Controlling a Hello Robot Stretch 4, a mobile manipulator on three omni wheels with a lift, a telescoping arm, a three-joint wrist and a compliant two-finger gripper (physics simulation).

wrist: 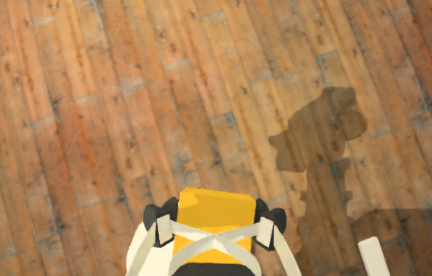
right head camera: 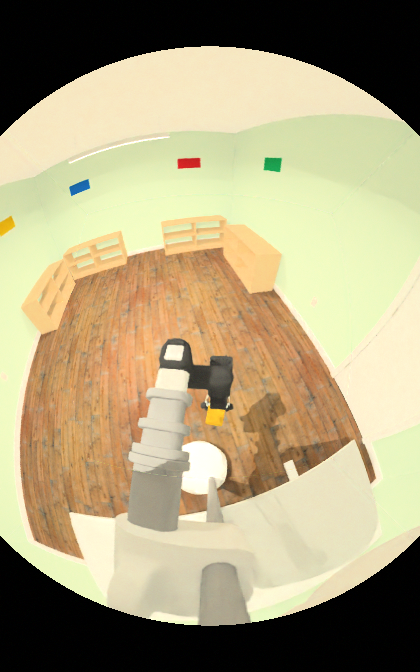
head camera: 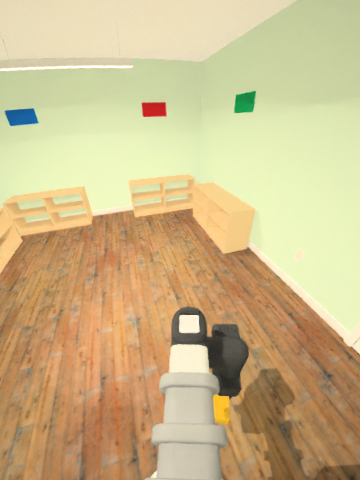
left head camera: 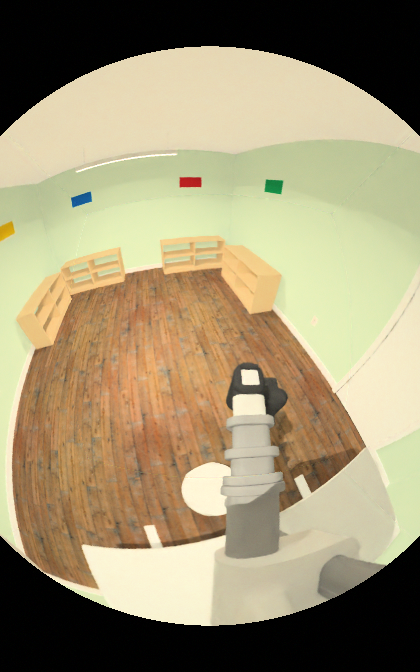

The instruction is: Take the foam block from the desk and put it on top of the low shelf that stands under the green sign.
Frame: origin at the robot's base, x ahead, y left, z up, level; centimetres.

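Where they show: gripper, fingertip midpoint: (wrist: 214, 213).
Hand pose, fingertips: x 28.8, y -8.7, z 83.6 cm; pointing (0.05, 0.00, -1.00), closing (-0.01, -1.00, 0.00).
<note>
After its pixels a point has its place.
The yellow foam block (head camera: 221, 409) @[x 24.0, y -9.2, z 87.4 cm] (right head camera: 215, 416) (wrist: 217, 207) @[x 30.0, y -8.9, z 87.5 cm] is between the two dark fingertips of my gripper (right head camera: 217, 406) (wrist: 214, 213) @[x 28.8, y -8.7, z 83.6 cm], which is shut on it and holds it in the air over the wooden floor. The arm hides the block in the left head view. The green sign (head camera: 245, 102) @[x 278.4, y -69.2, z 172.5 cm] (left head camera: 273, 186) (right head camera: 272, 164) hangs on the right wall. Under it stands a low wooden shelf (head camera: 240, 232) @[x 216.6, y -68.5, z 27.3 cm] (left head camera: 266, 295) (right head camera: 265, 272), across the room from the gripper. A pale surface that looks like the desk (left head camera: 150, 575) (right head camera: 330, 510) lies close by the robot's body.
Another low shelf (head camera: 162, 180) @[x 352.0, y 47.3, z 58.2 cm] stands under the red sign (head camera: 154, 109) @[x 380.4, y 56.4, z 172.4 cm], near the corner. One more shelf (head camera: 50, 193) @[x 294.7, y 232.7, z 58.2 cm] stands under the blue sign (head camera: 21, 117) @[x 312.6, y 248.3, z 171.9 cm]. A fourth shelf (left head camera: 36, 330) is at the left wall. Plank floor (head camera: 125, 300) @[x 130.2, y 64.9, z -2.8 cm] stretches between the gripper and the shelves.
</note>
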